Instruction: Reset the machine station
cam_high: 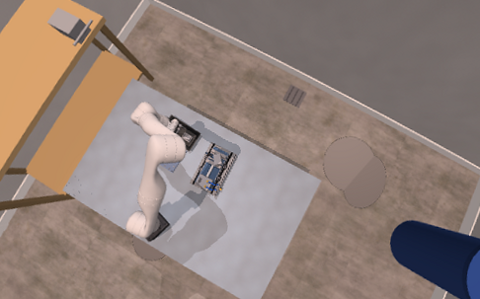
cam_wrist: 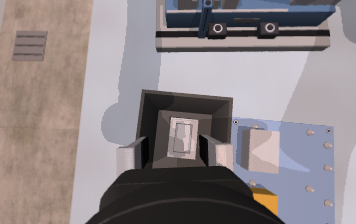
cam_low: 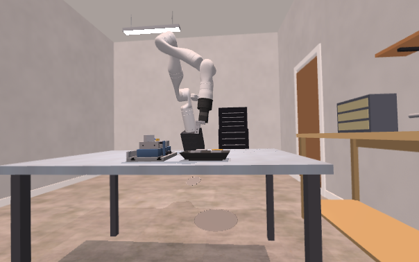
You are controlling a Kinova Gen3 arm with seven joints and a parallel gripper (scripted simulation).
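Right now the yellow brass blank is 11 cm behind my hand, 10 cm to the left of it and 12 cm below it. Round my hand: vise: 12 cm behind, 25 cm to the right, 11 cm below.
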